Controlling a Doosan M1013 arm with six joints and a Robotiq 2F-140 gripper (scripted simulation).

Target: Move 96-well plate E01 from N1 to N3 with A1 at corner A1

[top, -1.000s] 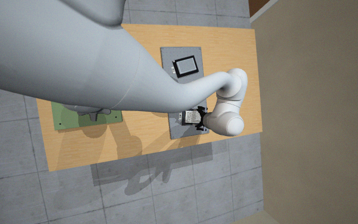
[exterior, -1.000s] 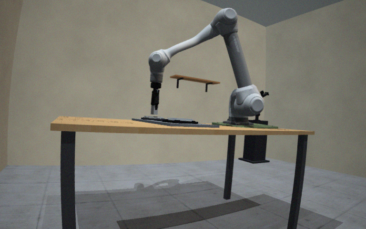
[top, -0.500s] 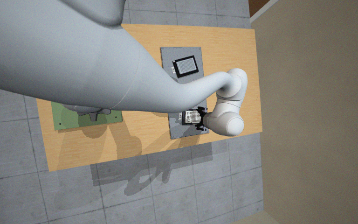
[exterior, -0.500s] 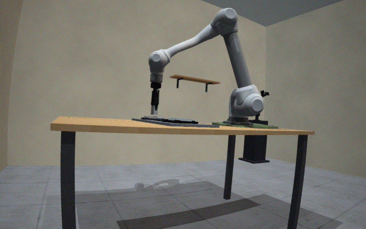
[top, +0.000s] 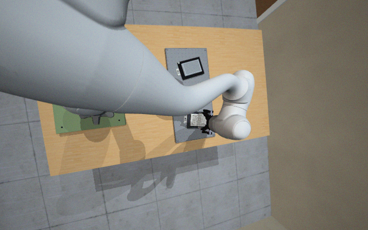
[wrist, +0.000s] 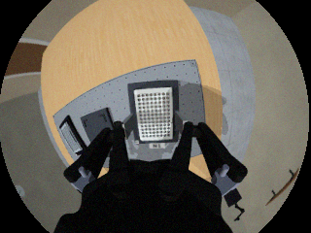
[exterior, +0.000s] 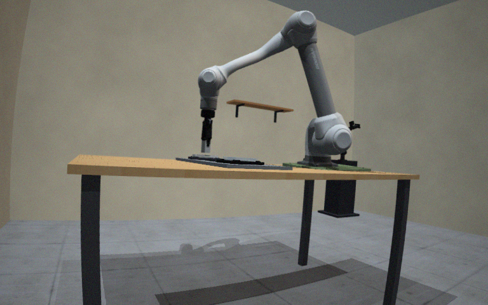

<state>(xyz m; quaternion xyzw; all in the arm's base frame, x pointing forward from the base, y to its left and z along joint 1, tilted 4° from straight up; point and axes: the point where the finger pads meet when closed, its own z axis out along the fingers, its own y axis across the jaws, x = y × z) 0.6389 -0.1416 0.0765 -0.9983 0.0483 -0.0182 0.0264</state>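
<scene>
My hand is 40 mm above the 96-well plate. The rest, counted from my hand: label 100 mm behind, 60 mm below, 10 mm to the left; nest 180 mm to the left, 60 mm below, 40 mm behind.
</scene>
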